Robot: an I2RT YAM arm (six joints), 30 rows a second.
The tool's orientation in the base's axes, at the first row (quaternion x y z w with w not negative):
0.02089, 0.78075, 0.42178, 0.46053
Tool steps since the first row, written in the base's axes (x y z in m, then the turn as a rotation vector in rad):
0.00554, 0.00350, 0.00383, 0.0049, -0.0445, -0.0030
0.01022, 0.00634, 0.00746, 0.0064, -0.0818, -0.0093
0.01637, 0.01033, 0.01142, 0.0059, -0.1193, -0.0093
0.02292, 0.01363, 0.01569, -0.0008, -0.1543, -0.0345
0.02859, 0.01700, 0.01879, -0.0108, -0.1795, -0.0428
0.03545, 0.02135, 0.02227, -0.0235, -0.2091, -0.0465
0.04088, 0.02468, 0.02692, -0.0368, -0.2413, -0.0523
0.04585, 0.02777, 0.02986, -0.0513, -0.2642, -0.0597
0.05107, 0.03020, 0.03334, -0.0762, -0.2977, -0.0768
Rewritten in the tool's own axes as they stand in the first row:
-0.00440, 0.00288, 0.00548, -0.0195, -0.0324, -0.0242
-0.00844, 0.00550, 0.00994, -0.0316, -0.0612, -0.0455
-0.01307, 0.00856, 0.01615, -0.0471, -0.0852, -0.0699
-0.01844, 0.01125, 0.02215, -0.0403, -0.1224, -0.0917
-0.02246, 0.01350, 0.02780, -0.0394, -0.1406, -0.1133
-0.02701, 0.01622, 0.03487, -0.0419, -0.1577, -0.1408
-0.03200, 0.01958, 0.03997, -0.0438, -0.1776, -0.1699
-0.03561, 0.02179, 0.04497, -0.0399, -0.1922, -0.1936
-0.04003, 0.02385, 0.04960, -0.0277, -0.2165, -0.2296

